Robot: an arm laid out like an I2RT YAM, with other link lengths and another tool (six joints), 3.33 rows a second.
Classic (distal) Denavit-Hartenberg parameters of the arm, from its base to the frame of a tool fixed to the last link. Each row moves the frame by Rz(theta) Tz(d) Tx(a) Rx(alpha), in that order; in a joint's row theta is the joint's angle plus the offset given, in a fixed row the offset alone. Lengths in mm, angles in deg.
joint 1: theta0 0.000, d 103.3, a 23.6, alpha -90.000
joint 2: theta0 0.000, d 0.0, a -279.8, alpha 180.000
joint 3: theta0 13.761, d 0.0, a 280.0, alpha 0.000
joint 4: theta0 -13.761, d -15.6, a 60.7, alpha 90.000
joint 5: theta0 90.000, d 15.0, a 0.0, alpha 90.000
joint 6: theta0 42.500, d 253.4, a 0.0, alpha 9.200
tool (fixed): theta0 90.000, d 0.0, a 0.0, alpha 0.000
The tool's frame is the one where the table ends.
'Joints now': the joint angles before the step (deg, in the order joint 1, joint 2, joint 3, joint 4, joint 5, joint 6). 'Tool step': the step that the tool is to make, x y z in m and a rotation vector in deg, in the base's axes. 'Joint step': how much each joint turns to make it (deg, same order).
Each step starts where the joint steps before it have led.
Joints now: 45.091 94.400 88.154 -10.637 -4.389 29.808
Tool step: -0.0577 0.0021 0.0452 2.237 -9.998 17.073
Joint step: -3.958 -7.112 -5.611 4.921 -19.227 -10.280
